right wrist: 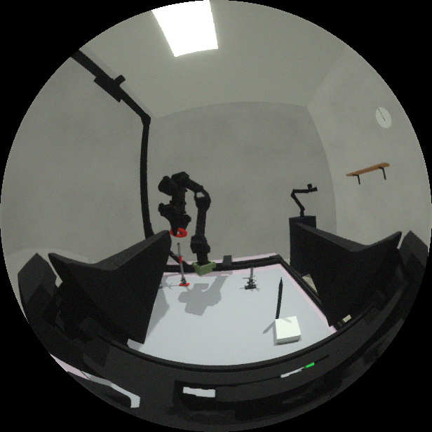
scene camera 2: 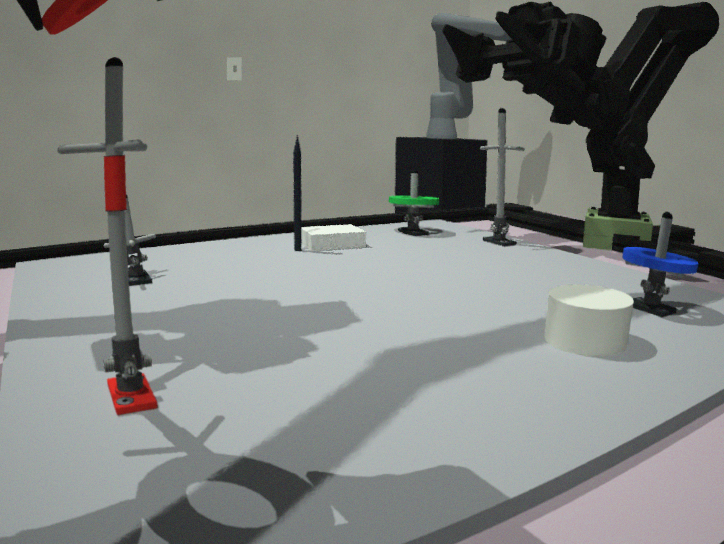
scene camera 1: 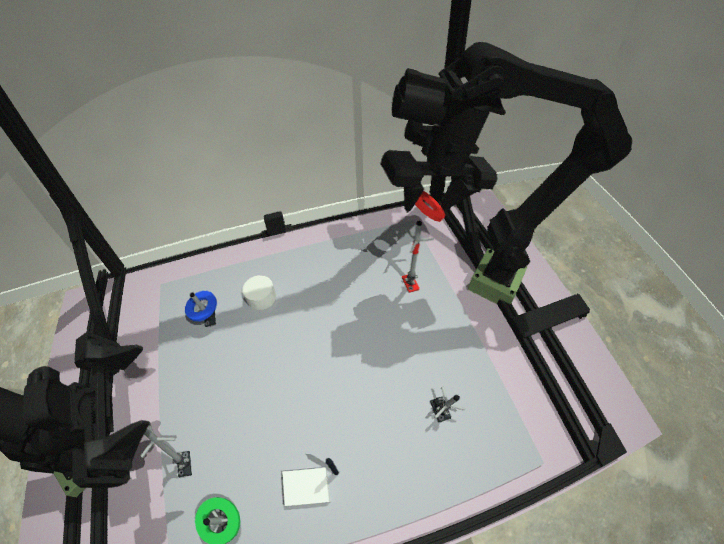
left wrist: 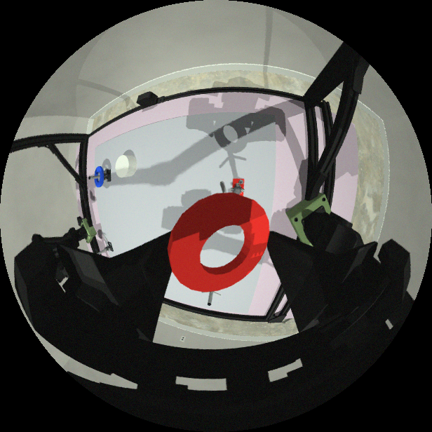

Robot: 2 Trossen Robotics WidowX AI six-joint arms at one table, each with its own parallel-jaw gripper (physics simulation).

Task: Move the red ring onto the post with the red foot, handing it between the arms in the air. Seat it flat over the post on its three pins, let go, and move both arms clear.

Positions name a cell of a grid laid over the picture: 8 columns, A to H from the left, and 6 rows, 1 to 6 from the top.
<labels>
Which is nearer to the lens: the blue ring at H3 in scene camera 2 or the dark spike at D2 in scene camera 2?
The blue ring.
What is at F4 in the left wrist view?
My left gripper.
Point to a white block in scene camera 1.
At D6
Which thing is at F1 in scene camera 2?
My right gripper.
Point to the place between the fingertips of my left gripper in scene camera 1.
At E3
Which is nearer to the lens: the blue ring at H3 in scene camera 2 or the white block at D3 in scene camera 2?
The blue ring.
</labels>
